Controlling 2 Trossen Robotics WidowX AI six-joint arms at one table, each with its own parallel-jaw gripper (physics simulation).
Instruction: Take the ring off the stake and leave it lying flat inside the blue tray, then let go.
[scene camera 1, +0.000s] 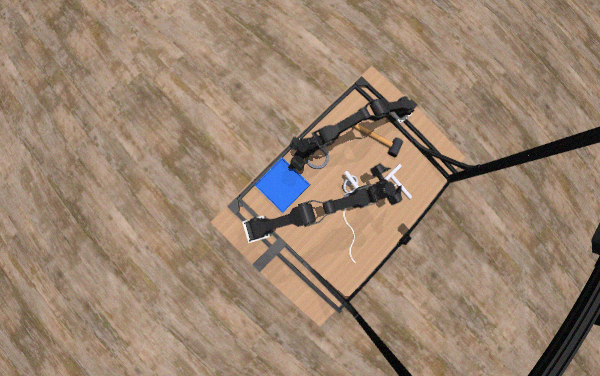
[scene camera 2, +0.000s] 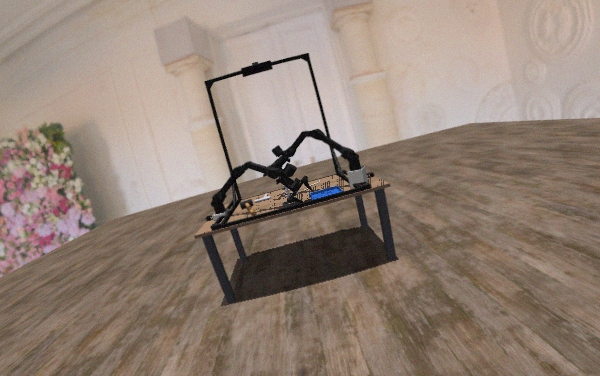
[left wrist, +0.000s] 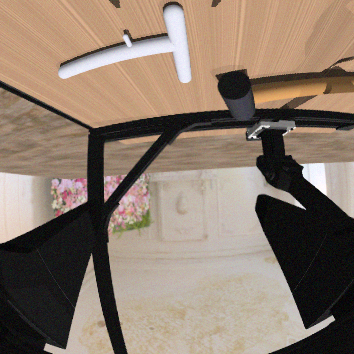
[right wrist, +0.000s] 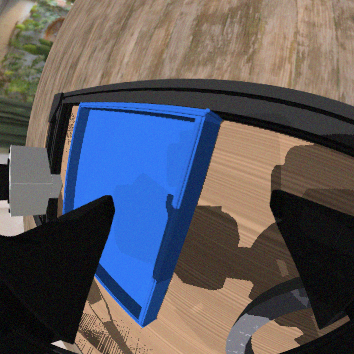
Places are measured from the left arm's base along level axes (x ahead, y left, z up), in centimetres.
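Pixels of known places: left gripper, between the fingertips: (scene camera 1: 395, 177) (scene camera 2: 265, 175) (left wrist: 180, 205); right gripper, between the fingertips: (scene camera 2: 309, 197) (right wrist: 194, 201); left arm's base, origin of its link: (scene camera 1: 255, 229) (scene camera 2: 355, 169) (right wrist: 8, 180); right arm's base, origin of its link: (scene camera 1: 400, 111) (scene camera 2: 220, 212) (left wrist: 270, 132).
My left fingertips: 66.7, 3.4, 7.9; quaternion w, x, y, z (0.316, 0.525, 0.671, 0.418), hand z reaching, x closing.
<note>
For each thing: its top centre in the pictures, then the offset to it from my left fingertips, as dx, dy, dz. "spot": a spot on its surface instead.
- white stake, centre of its top: (scene camera 1: 354, 183) -17.4, +3.5, -7.3
- thin pale ring, a spot on its surface: (scene camera 1: 344, 186) spot: -21.2, +3.7, -12.8
- larger grey ring, centre of its top: (scene camera 1: 317, 156) -28.7, +22.0, -16.6
- blue tray, centre of its top: (right wrist: 94, 198) (scene camera 1: 282, 184) (scene camera 2: 325, 192) -49.2, +13.5, -15.8
- hammer, a spot on its surface: (left wrist: 240, 97) spot: +8.9, +12.7, -13.2
- white cord, a spot on its surface: (scene camera 1: 353, 237) spot: -23.5, -21.4, -17.7
A white stake (scene camera 1: 348, 175) is near the table's middle in scene camera 1, with a thin pale ring (scene camera 1: 344, 186) around it; part of both is hidden by the left arm. A larger grey ring (scene camera 1: 318, 167) (right wrist: 238, 334) lies on the table beside the blue tray (scene camera 1: 282, 185) (scene camera 2: 327, 192) (right wrist: 135, 145). My right gripper (scene camera 1: 297, 164) (scene camera 2: 301, 192) (right wrist: 194, 201) is open and empty, above the table between the tray and the grey ring. My left gripper (scene camera 1: 390, 181) (left wrist: 180, 205) is open and empty, raised to the right of the stake in scene camera 1.
A white T-shaped pipe piece (scene camera 1: 406, 190) (left wrist: 182, 50) lies by the left gripper in scene camera 1. A hammer (scene camera 1: 395, 147) (left wrist: 240, 97) lies beyond it, near the right arm's base. A white cord (scene camera 1: 353, 237) lies below the left arm. A black frame runs around the table.
</note>
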